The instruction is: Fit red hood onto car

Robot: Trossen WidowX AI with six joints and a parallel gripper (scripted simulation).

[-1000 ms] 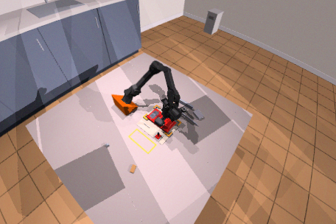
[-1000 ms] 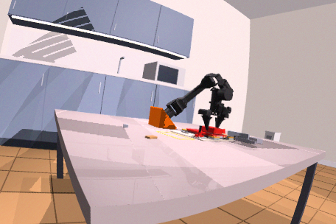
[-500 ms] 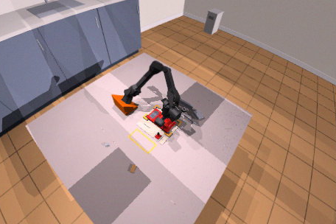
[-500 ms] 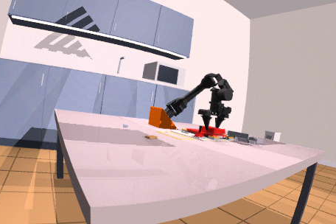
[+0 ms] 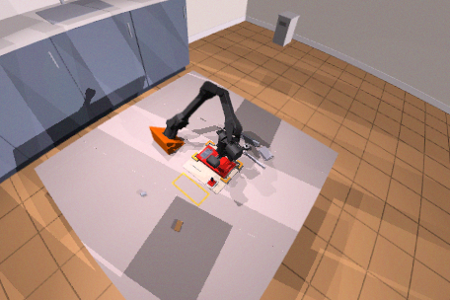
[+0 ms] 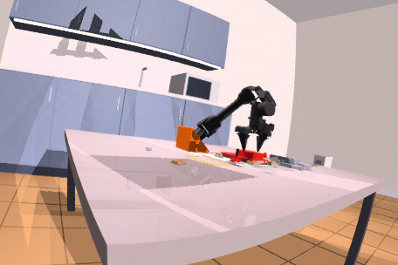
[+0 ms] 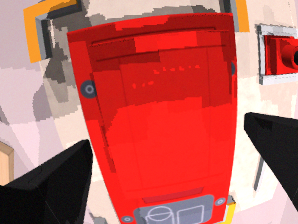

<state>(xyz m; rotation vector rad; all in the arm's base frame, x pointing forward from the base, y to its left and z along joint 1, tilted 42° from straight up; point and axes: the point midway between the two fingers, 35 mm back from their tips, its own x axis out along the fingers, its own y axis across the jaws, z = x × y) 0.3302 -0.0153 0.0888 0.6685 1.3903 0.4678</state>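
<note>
The red hood is 1 cm below my gripper tip. Round my gripper tip: small brown block: 38 cm to the right, 5 cm below, 3 cm ahead; then small grey bit: 37 cm to the right, 21 cm behind, 4 cm below.
</note>
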